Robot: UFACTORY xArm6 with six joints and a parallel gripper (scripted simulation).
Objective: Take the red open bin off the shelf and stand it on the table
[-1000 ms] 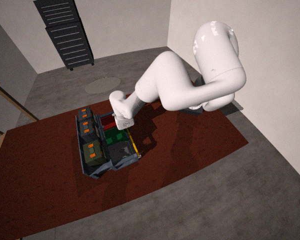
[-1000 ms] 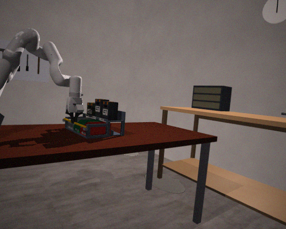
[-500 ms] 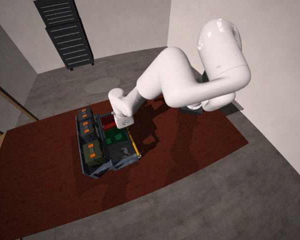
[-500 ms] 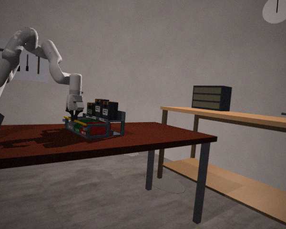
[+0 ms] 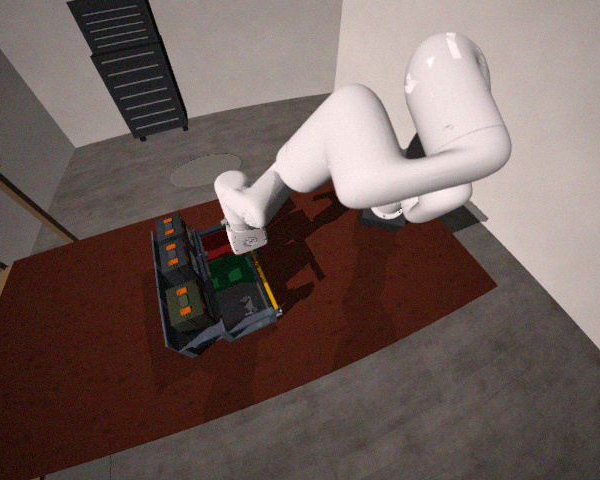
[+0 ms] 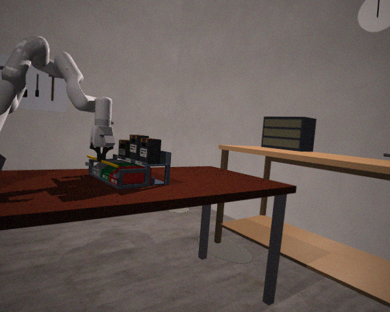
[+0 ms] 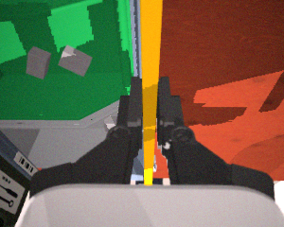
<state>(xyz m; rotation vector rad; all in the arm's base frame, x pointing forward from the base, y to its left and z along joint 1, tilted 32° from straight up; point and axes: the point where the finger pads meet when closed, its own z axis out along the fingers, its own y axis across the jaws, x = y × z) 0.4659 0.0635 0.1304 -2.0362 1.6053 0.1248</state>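
Right now my hand is 100 mm short of the green bin, 70 mm above it and 30 mm to the right of it. Round my hand: grey bin 140 mm to the left, 70 mm below, 60 mm ahead; then yellow bar 20 mm below; then red open bin 130 mm ahead, 80 mm to the right, 70 mm below.
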